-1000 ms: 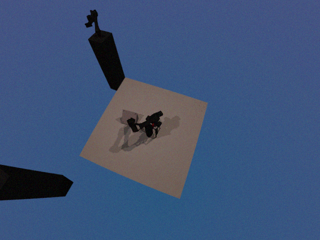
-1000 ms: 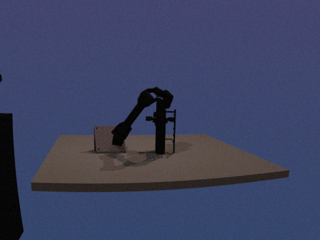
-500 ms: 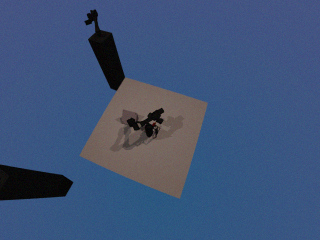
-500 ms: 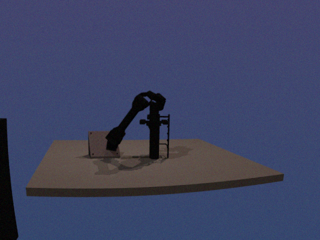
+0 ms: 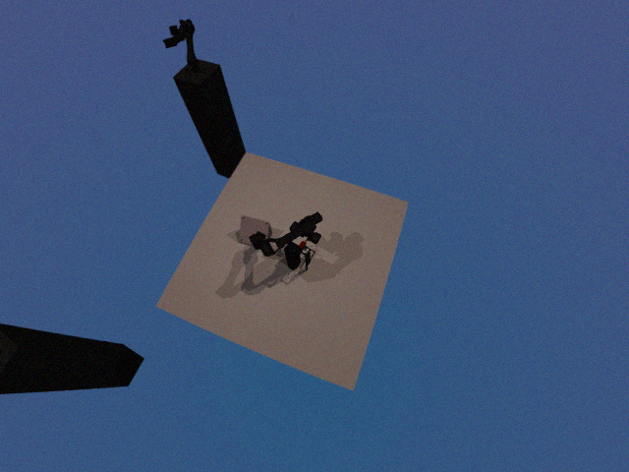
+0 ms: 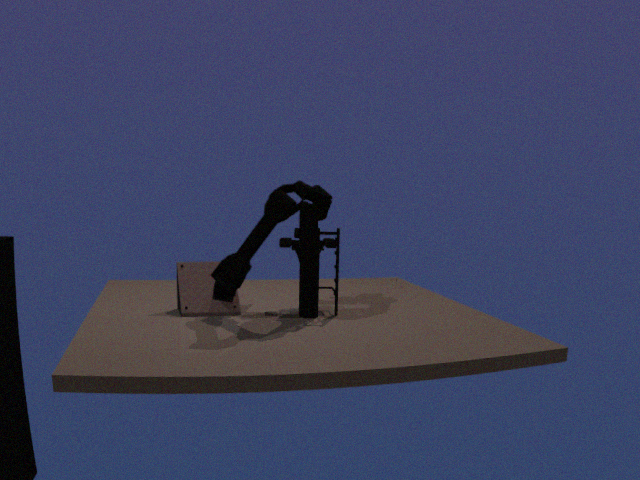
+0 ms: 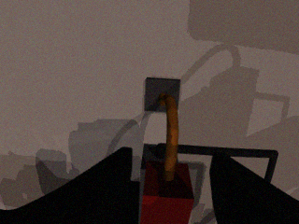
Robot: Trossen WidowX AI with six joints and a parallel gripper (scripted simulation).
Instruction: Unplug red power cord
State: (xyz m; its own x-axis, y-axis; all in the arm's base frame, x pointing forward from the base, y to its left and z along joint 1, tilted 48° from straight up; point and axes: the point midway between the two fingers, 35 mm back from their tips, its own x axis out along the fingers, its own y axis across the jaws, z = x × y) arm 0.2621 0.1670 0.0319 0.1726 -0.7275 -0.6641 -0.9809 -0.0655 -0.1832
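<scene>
My gripper tip is 60 mm to the left of the red plug and 10 mm above it.
</scene>
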